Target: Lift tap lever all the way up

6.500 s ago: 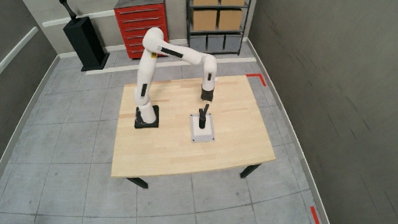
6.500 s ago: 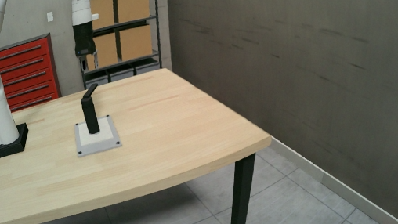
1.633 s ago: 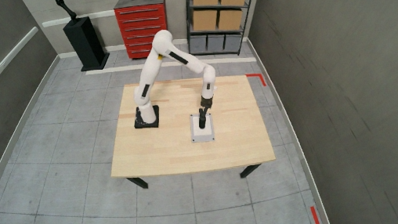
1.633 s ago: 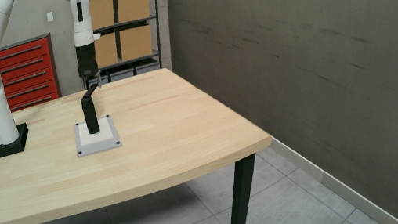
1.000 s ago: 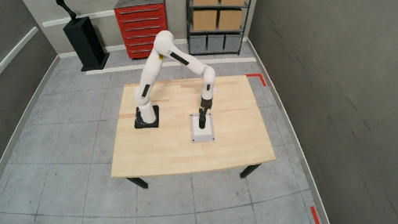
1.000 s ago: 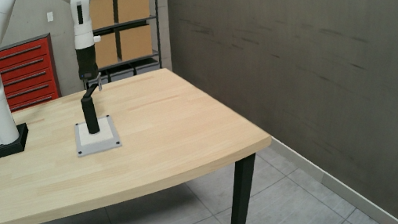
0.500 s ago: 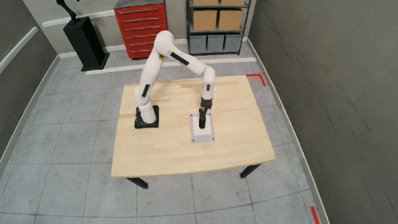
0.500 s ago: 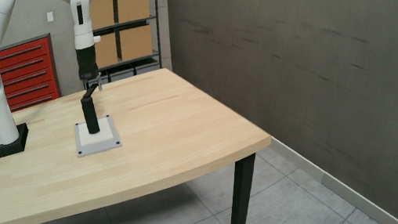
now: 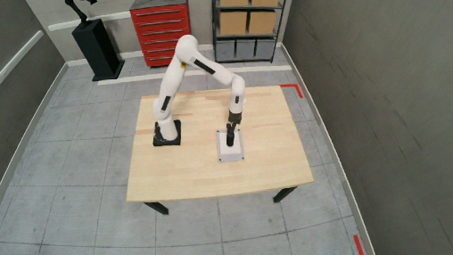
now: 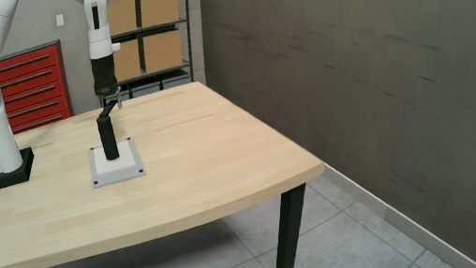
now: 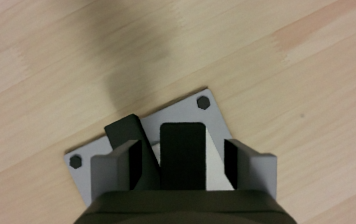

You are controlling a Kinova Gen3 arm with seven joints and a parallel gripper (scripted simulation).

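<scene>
The black lever is 1 cm behind my hand and 3 cm to the right of it. From my hand the other things lie so: tap: 3 cm behind, 6 cm to the right, 4 cm below; then plate: 4 cm behind, 9 cm to the right, 14 cm below.
</scene>
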